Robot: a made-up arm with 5 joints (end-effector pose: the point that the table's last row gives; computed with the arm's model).
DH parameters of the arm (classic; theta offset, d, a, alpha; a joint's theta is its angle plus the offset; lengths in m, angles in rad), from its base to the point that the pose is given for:
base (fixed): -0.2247 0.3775 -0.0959 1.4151
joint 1: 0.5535 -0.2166 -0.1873 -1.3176
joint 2: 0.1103 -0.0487 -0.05 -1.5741
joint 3: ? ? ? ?
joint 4: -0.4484 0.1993 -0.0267 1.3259
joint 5: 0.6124 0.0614 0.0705 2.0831
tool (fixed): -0.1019 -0.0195 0 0
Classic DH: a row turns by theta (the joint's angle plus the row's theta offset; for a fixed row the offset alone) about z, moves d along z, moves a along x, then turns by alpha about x.
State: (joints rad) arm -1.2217 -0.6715 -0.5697 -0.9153 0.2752
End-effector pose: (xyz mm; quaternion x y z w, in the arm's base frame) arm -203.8 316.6 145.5 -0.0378 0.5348 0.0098 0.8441
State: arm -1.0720 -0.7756 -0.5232 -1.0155 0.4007
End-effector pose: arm -201.5 292.6 117.5 -0.0762 0.5440 -0.0171 0.8355
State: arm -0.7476 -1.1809 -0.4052 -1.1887 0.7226
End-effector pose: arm -196.8 234.5 60.0 -0.0861 0.5894 -0.1858 0.7815
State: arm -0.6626 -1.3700 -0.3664 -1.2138 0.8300
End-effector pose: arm -200.2 222.6 45.0 -0.0449 0.6110 -0.2665 0.7441
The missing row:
joint 3: 0.0876 0.0738 0.114 -1.5285
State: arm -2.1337 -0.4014 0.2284 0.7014 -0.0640
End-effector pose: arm -291.8 517.7 450.5 0.0128 0.8181 -0.5405 0.1958
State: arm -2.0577 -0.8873 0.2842 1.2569 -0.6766
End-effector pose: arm -326.6 423.6 391.0 -0.3451 0.5484 -0.7221 0.2422
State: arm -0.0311 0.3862 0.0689 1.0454 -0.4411
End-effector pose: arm -12.0 392.1 -1.2 0.1625 -0.1051 -0.1648 0.9672
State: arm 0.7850 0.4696 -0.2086 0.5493 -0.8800
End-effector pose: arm 141.8 413.9 119.4 -0.0086 -0.6613 0.3475 0.6647
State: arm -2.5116 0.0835 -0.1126 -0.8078 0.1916
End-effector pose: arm -182.6 498.7 590.8 0.4609 0.8073 0.2237 0.2927
